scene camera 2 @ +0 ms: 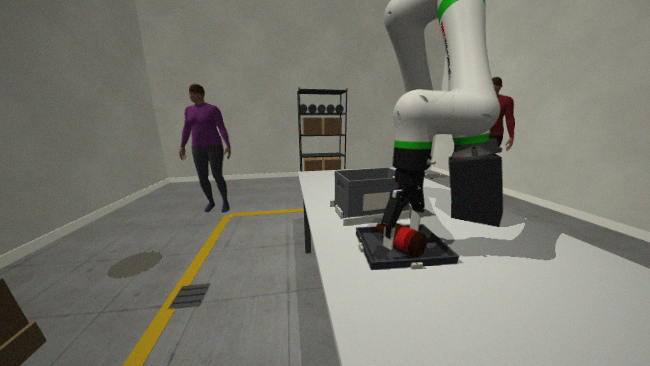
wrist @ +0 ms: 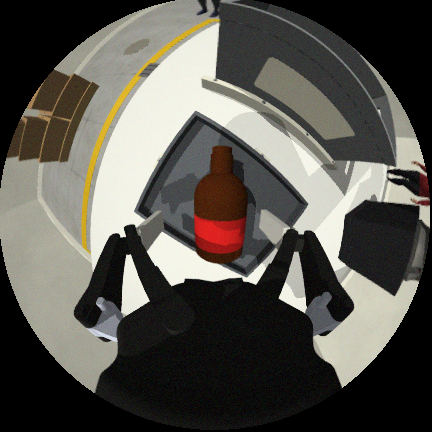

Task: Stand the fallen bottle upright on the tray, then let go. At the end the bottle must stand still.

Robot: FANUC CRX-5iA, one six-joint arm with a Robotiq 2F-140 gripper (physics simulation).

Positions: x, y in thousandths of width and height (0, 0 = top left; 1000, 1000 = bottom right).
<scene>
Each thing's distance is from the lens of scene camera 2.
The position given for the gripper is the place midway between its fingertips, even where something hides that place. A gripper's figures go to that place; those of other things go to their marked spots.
gripper (scene camera 2: 618, 649): 0.66 m
brown bottle (scene camera 2: 635, 663): 0.62 m
</scene>
